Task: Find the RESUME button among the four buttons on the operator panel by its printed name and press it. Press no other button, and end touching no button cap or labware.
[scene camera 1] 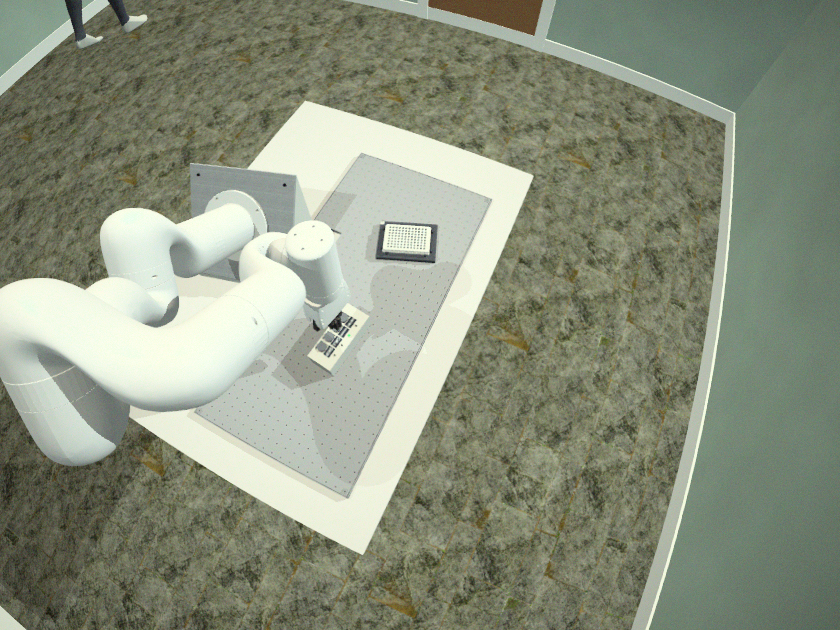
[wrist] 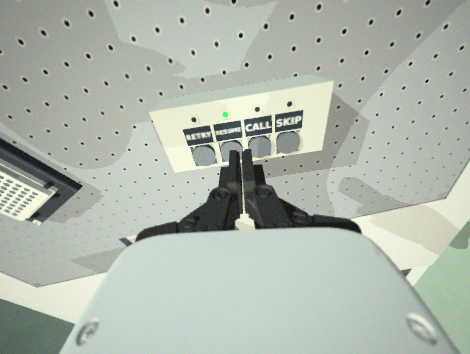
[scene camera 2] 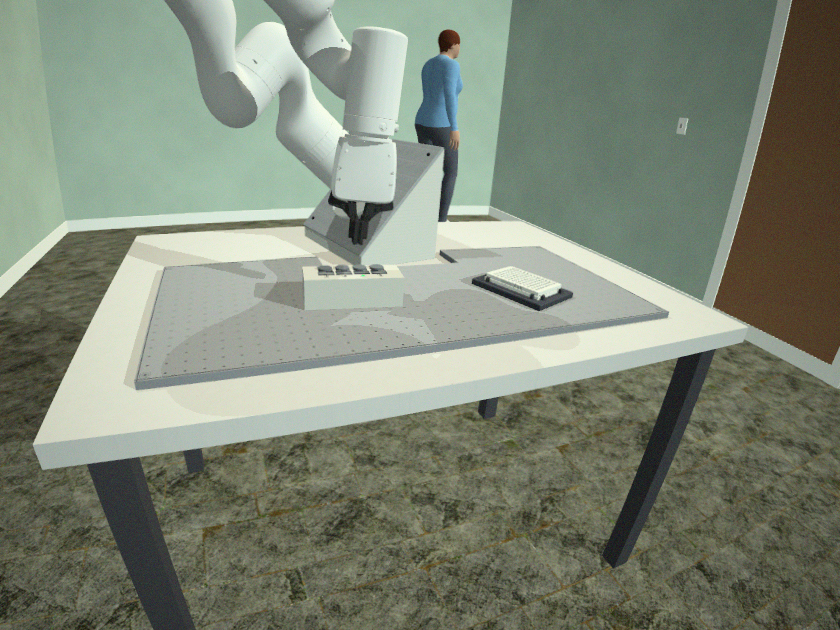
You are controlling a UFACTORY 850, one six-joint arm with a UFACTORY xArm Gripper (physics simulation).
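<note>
The cream operator panel (scene camera 1: 331, 363) (scene camera 2: 352, 292) (wrist: 316, 120) has four round grey buttons. In the wrist view the printed names read RETRY, RESUME, CALL and SKIP from left to right. The RESUME button (scene camera 2: 359, 269) (wrist: 228, 148) is second from the left there, and a green light (wrist: 225, 115) (scene camera 2: 363, 276) glows above its name. The other lights are dark. My gripper (scene camera 2: 357, 242) (wrist: 241, 165) is shut and empty. Its fingertips hang above the panel with a visible gap, apart from the caps. In the wrist view they cover the lower right edge of the RESUME cap.
A white well plate (scene camera 1: 407, 238) (scene camera 2: 522, 280) (wrist: 17, 196) sits in a black holder (scene camera 1: 380, 252) (scene camera 2: 539, 304) (wrist: 64, 187), apart from the gripper. The perforated grey board (scene camera 1: 318, 434) (scene camera 2: 237, 339) lies under both. The angled arm mount (scene camera 1: 278, 196) (scene camera 2: 413, 217) stands behind. A person (scene camera 2: 438, 94) stands beyond the table.
</note>
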